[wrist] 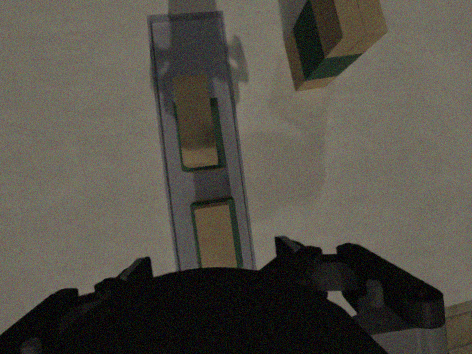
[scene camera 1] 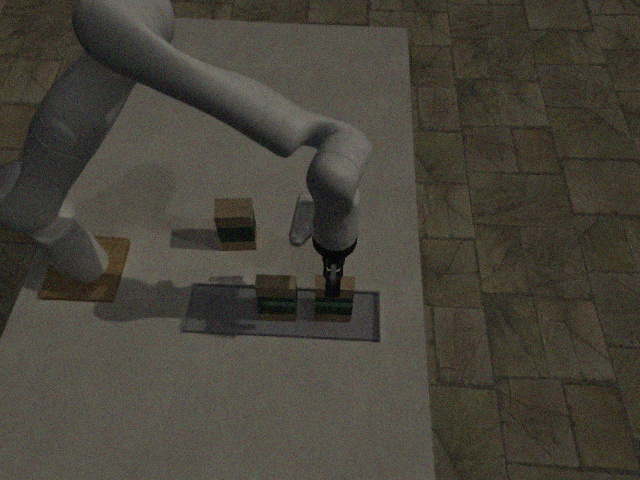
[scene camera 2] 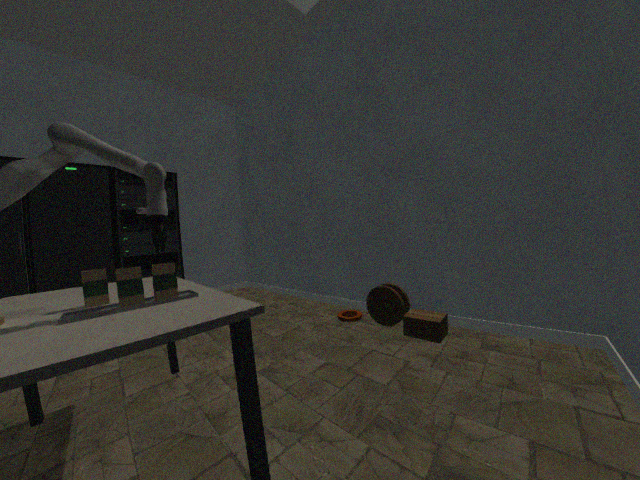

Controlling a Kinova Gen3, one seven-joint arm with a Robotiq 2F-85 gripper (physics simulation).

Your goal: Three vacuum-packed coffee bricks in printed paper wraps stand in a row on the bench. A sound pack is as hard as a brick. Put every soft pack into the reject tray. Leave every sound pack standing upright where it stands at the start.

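Frame: origin at the arm's base, x ahead, y left, z up, level; millimetres.
Seen in the pictures: gripper, fingertip midpoint: [wrist: 215,261] [scene camera 1: 332,272] [scene camera 2: 160,253]; arm's base at its link origin: [scene camera 1: 87,263].
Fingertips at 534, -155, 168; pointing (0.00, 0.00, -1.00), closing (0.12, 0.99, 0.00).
Note:
Offsets run from my fingertips to a thing's middle, as dx, dy, dz.
My gripper [scene camera 1: 332,293] [scene camera 2: 160,250] [wrist: 215,261] is open and empty, just above the right-hand coffee pack @(+6, +0, -113) [scene camera 1: 334,308] [scene camera 2: 164,282] [wrist: 217,235]. That tan and green pack stands upright in the long grey-blue tray @(-100, +7, -195) [scene camera 1: 378,316] [scene camera 2: 187,296] [wrist: 177,190], near its right end. A second pack @(-111, +11, -113) [scene camera 1: 277,298] [scene camera 2: 129,285] [wrist: 195,120] stands upright in the tray to its left, with a gap between them. The third pack @(-195, +197, -116) [scene camera 1: 235,222] [scene camera 2: 95,287] [wrist: 345,45] stands upright on the bench behind the tray, apart from it. The pack's faces under the gripper are partly hidden by the fingers in scene camera 1.
The arm's base stands on an orange-brown plate [scene camera 1: 117,268] at the bench's left. The bench's right edge lies a little beyond the tray. Dark cabinets [scene camera 2: 67,222] stand behind. An orange ring [scene camera 2: 341,315], a round spool [scene camera 2: 385,305] and a box [scene camera 2: 426,326] are on the floor.

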